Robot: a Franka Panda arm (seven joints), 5 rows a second.
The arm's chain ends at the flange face. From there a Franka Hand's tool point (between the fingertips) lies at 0.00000 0.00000 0.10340 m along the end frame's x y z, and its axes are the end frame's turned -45 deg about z.
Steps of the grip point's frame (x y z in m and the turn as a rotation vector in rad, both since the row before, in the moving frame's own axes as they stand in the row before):
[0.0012, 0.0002, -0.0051, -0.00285, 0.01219, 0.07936]
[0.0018, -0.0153, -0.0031, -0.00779, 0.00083, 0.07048]
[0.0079, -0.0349, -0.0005, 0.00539, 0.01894, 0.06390]
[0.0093, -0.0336, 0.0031, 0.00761, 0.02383, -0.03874]
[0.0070, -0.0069, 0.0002, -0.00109, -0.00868, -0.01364]
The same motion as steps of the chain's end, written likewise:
[-0.0001, -0.0001, -0.0051, 0.00660, 0.01063, 0.07936]
[-0.0102, -0.0126, -0.0031, -0.00492, 0.00610, 0.07048]
[-0.0201, -0.0285, -0.0005, 0.01720, 0.00958, 0.06390]
[-0.0183, -0.0280, 0.0031, 0.02223, 0.01147, -0.03874]
[0.0006, -0.0105, 0.0002, -0.00691, -0.00537, -0.01364]

